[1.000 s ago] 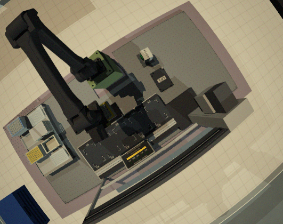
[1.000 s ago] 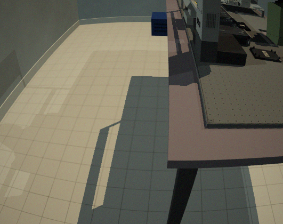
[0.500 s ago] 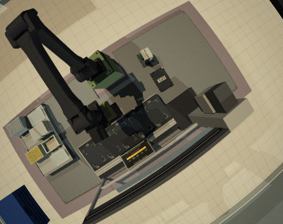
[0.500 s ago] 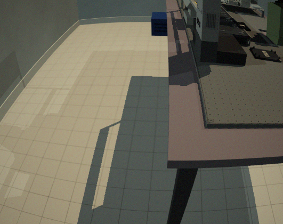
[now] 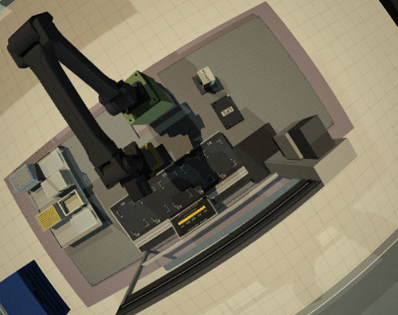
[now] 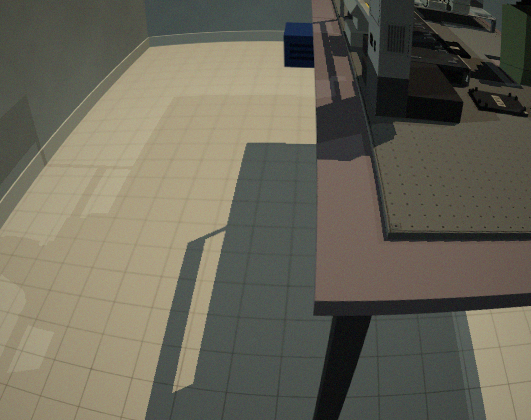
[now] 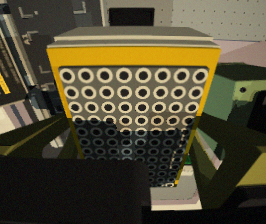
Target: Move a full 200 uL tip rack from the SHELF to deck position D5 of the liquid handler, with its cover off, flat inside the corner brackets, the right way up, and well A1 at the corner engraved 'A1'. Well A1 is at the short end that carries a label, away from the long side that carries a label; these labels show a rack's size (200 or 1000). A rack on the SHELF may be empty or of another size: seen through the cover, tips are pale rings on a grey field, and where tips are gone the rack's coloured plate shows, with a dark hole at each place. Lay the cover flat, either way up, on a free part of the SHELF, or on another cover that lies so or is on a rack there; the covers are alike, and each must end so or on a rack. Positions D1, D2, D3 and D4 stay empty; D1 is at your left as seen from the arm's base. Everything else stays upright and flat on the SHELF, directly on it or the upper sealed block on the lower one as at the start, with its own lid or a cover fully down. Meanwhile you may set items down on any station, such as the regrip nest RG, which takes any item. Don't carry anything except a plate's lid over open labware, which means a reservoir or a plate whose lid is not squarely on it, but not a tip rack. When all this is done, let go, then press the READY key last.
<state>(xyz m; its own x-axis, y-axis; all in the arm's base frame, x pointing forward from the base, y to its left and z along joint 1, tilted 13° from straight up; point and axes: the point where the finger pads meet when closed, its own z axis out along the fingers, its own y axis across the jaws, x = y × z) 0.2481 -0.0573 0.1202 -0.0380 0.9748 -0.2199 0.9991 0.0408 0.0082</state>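
Now: the yellow tip rack 10 mm behind my hand, 10 mm to the left of it and 10 mm above it. Round my hand: shelf label: 90 mm behind, 360 mm to the right, 310 mm below; ready key box: 200 mm behind, 380 mm to the left, 250 mm below; RG nest: 310 mm below.
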